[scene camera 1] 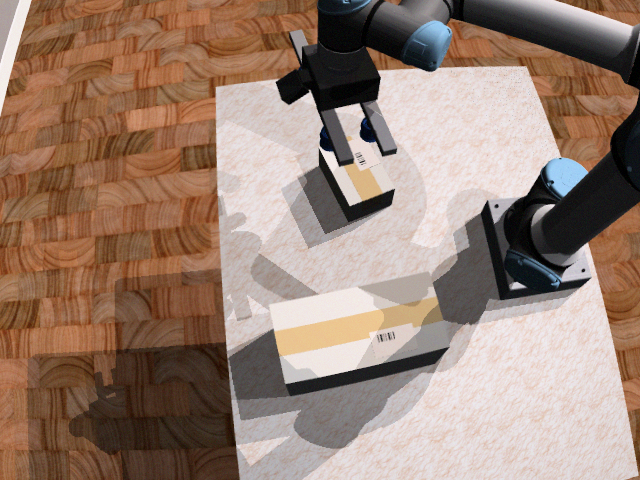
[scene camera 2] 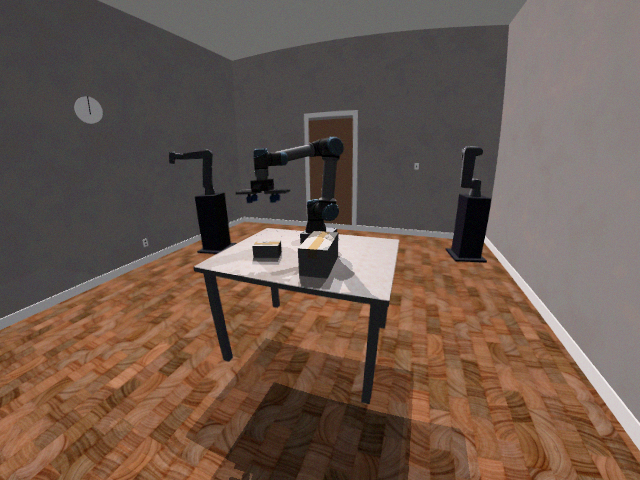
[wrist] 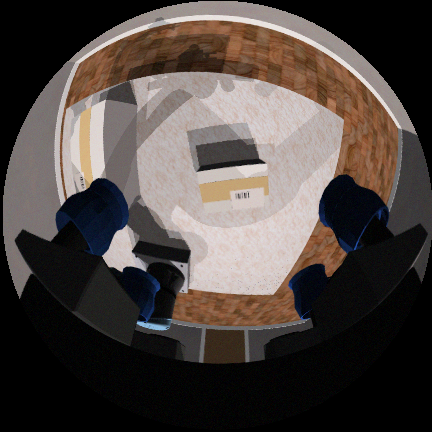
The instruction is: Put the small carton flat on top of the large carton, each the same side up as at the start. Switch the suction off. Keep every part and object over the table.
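Seen in the pictures: hand, tool point: point(scene camera 2: 263, 201) point(wrist: 224, 255); arm's base, link origin: point(scene camera 2: 315, 230) point(wrist: 165, 274).
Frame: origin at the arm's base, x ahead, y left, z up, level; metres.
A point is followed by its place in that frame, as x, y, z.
The small carton point(scene camera 1: 368, 183) @(0.324, -0.204, 0.014) point(scene camera 2: 266, 250) @(0.388, -0.236, -0.016) point(wrist: 234, 187) @(0.339, -0.250, 0.013) lies flat on the table, with its white top, tan tape and barcode label up. The large carton point(scene camera 1: 330, 328) @(0.500, 0.092, 0.088) point(scene camera 2: 316, 260) @(0.601, 0.112, 0.029) point(wrist: 86, 145) @(0.498, 0.088, 0.087) lies flat on the table, apart from it, also with tape and barcode label up; in the wrist view it is at the left, partly behind a cup. My gripper point(scene camera 1: 347, 135) point(scene camera 2: 263, 195) @(0.390, -0.226, 0.285) point(wrist: 223, 252) @(0.390, -0.226, 0.285) is open, with nothing on its blue cups. It hangs well above the small carton, and its bars hide part of that carton in scene camera 1.
The white table point(scene camera 1: 568, 387) @(0.034, 0.350, -0.065) point(scene camera 2: 372, 253) @(0.235, 0.402, -0.065) point(wrist: 240, 250) @(0.077, -0.283, -0.065) bears both cartons and the arm's base point(scene camera 1: 573, 281) @(-0.047, 0.138, -0.011) point(scene camera 2: 316, 227) @(0.065, 0.016, 0.045) point(wrist: 162, 250) @(0.097, -0.005, -0.036). The base stands near the table edge, close to one end of the large carton. Two other arms on dark pedestals point(scene camera 2: 212, 222) point(scene camera 2: 471, 222) stand on the floor away from the table.
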